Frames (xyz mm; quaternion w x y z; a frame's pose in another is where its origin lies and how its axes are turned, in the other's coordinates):
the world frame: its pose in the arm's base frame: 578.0 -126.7 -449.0 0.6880 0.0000 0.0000 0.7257
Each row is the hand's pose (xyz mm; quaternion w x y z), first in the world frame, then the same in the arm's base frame.
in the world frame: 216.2 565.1 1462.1 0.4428 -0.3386 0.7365 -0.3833
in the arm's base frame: 2.2 59.1 1013.1 0.5828 -0.7674 0.2610 0.0576
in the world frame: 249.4 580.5 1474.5 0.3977 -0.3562 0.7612 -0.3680
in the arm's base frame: -15.0 91.4 1025.5 0.5407 -0.7975 0.2652 0.0354
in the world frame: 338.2 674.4 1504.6 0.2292 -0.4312 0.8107 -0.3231
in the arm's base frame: -113.5 175.1 1055.6 0.3921 -0.8850 0.2448 -0.0560
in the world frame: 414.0 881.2 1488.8 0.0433 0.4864 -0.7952 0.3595
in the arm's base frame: -324.0 239.7 1039.8 0.2311 -0.9117 0.1941 -0.2788
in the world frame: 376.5 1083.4 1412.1 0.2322 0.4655 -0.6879 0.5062
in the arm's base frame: -523.9 191.5 963.1 0.2076 -0.8195 0.1355 -0.5168
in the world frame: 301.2 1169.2 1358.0 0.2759 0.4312 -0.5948 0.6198
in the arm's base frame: -605.6 111.8 909.0 0.2600 -0.7283 0.0963 -0.6266
